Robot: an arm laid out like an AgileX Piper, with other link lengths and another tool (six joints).
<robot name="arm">
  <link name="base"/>
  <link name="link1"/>
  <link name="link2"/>
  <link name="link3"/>
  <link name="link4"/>
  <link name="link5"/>
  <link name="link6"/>
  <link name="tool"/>
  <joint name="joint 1" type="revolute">
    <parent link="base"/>
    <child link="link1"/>
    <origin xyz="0 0 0.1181" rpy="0 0 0"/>
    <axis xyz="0 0 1"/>
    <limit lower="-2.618" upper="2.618"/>
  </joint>
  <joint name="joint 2" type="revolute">
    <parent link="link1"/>
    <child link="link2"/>
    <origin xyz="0 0 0" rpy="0 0 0"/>
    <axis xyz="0 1 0"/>
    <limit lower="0" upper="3.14"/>
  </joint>
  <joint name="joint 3" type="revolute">
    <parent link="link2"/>
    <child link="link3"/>
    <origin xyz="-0.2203 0 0.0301" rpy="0 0 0"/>
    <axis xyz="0 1 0"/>
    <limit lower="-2.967" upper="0"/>
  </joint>
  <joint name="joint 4" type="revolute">
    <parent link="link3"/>
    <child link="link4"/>
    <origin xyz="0.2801 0 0.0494" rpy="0 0 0"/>
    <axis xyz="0.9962 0 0.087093"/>
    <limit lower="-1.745" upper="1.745"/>
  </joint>
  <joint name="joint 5" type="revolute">
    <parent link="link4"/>
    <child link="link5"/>
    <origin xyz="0 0 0" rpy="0 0 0"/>
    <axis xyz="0 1 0"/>
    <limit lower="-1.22" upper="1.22"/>
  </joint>
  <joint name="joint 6" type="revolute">
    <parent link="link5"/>
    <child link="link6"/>
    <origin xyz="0.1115 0 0.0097" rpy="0 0 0"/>
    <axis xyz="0.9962 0 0.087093"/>
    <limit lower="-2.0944" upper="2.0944"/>
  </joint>
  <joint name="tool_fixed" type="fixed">
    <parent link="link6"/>
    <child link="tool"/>
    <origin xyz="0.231 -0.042 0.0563" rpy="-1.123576 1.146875 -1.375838"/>
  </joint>
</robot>
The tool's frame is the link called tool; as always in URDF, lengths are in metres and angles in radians.
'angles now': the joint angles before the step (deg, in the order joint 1, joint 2, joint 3, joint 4, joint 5, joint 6). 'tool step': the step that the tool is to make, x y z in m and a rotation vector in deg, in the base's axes. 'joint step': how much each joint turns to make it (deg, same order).
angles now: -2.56, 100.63, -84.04, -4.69, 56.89, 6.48
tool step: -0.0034, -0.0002, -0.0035, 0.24, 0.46, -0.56
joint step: 0.00, 0.01, 0.39, 0.01, 0.12, 0.59
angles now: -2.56, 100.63, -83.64, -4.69, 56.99, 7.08
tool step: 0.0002, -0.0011, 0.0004, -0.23, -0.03, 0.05
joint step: 0.00, -0.01, 0.01, -0.24, -0.04, 0.00
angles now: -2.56, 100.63, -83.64, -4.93, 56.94, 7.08
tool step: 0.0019, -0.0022, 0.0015, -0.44, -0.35, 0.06
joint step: 0.00, -0.01, 0.02, -0.47, -0.37, 0.08
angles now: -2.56, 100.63, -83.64, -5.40, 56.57, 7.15
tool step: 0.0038, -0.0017, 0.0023, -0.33, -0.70, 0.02
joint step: 0.00, 0.01, -0.01, -0.37, -0.71, 0.14
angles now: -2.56, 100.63, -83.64, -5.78, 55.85, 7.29
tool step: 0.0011, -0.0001, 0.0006, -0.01, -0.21, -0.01
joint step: 0.00, 0.00, 0.00, -0.02, -0.21, 0.03
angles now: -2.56, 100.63, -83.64, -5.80, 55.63, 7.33
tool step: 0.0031, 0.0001, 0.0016, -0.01, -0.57, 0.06
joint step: 0.00, 0.00, 0.00, 0.01, -0.57, -0.01
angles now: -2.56, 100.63, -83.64, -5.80, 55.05, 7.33
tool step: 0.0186, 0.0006, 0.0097, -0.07, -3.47, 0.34
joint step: -0.01, 0.07, 0.06, 0.00, -3.62, 0.01
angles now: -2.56, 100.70, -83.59, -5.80, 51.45, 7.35
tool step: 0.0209, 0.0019, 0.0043, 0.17, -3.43, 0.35
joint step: 0.01, 1.10, -0.01, 0.20, -4.52, 0.06
